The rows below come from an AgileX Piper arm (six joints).
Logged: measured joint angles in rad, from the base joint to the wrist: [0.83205 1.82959 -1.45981 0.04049 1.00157 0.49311]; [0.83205 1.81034 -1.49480 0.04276 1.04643 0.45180]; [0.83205 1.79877 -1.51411 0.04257 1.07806 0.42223]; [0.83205 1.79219 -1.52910 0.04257 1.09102 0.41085]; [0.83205 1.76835 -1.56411 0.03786 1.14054 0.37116]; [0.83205 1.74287 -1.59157 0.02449 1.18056 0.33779]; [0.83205 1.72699 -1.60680 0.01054 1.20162 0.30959]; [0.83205 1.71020 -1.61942 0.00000 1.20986 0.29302]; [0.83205 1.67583 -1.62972 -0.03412 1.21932 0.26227]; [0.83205 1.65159 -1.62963 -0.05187 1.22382 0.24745]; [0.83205 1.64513 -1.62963 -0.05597 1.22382 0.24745]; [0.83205 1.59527 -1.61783 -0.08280 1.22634 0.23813]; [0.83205 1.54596 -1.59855 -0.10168 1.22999 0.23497]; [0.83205 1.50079 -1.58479 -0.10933 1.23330 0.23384]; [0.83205 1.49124 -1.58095 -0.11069 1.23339 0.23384]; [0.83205 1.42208 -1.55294 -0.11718 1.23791 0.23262]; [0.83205 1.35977 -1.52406 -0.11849 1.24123 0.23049]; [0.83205 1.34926 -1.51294 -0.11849 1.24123 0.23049]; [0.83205 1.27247 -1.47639 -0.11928 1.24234 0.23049]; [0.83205 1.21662 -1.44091 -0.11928 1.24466 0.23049]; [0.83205 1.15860 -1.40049 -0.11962 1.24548 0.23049]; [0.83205 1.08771 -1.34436 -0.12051 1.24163 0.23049]
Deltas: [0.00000 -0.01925 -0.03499 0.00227 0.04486 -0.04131]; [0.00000 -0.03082 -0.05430 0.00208 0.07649 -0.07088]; [0.00000 -0.03740 -0.06929 0.00208 0.08945 -0.08226]; [0.00000 -0.06124 -0.10430 -0.00263 0.13897 -0.12195]; [0.00000 -0.08672 -0.13176 -0.01600 0.17899 -0.15532]; [0.00000 -0.10260 -0.14699 -0.02995 0.20005 -0.18352]; [0.00000 -0.11939 -0.15961 -0.04049 0.20829 -0.20009]; [0.00000 -0.15376 -0.16991 -0.07461 0.21775 -0.23084]; [0.00000 -0.17800 -0.16982 -0.09236 0.22225 -0.24566]; [0.00000 -0.18446 -0.16982 -0.09646 0.22225 -0.24566]; [0.00000 -0.23432 -0.15802 -0.12329 0.22477 -0.25498]; [0.00000 -0.28363 -0.13874 -0.14217 0.22842 -0.25814]; [0.00000 -0.32880 -0.12498 -0.14982 0.23173 -0.25927]; [0.00000 -0.33835 -0.12114 -0.15118 0.23182 -0.25927]; [0.00000 -0.40751 -0.09313 -0.15767 0.23634 -0.26049]; [0.00000 -0.46982 -0.06425 -0.15898 0.23966 -0.26262]; [0.00000 -0.48033 -0.05313 -0.15898 0.23966 -0.26262]; [0.00000 -0.55712 -0.01658 -0.15977 0.24077 -0.26262]; [0.00000 -0.61297 0.01890 -0.15977 0.24309 -0.26262]; [0.00000 -0.67099 0.05932 -0.16011 0.24391 -0.26262]; [0.00000 -0.74188 0.11545 -0.16100 0.24006 -0.26262]
